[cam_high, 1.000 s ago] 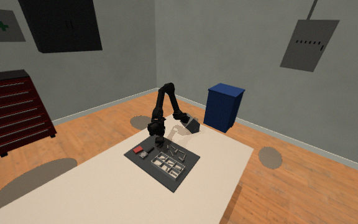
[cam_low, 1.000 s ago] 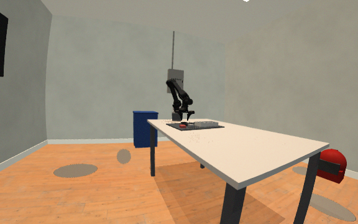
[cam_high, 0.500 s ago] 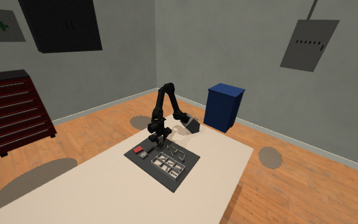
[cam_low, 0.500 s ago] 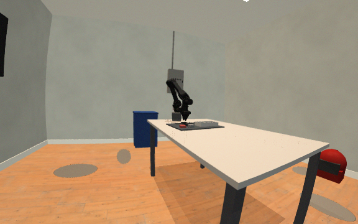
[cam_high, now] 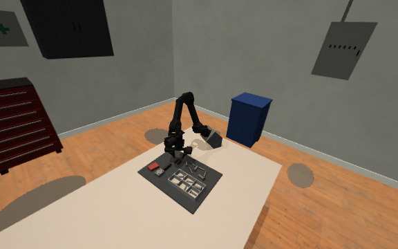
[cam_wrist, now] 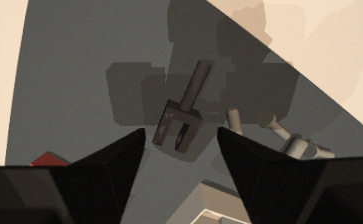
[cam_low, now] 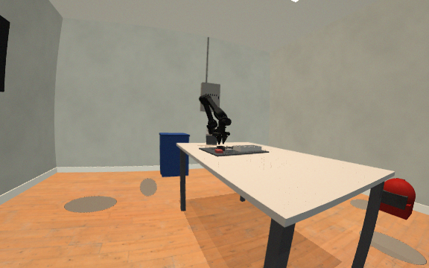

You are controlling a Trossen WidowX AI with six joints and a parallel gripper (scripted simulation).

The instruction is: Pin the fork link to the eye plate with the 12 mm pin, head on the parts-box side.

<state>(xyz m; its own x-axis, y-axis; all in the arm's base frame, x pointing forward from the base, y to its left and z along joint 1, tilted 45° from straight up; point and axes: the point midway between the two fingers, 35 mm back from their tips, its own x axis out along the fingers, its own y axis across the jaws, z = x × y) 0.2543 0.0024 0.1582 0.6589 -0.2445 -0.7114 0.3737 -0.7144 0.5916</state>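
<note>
My hand is 6 cm above the fork link. The rest, counted from my hand: eye plate: 8 cm ahead, 6 cm below, 2 cm to the right; dark mat: 8 cm to the left, 8 cm below, 7 cm ahead; grey block: 16 cm ahead, 5 cm below, 2 cm to the right.
</note>
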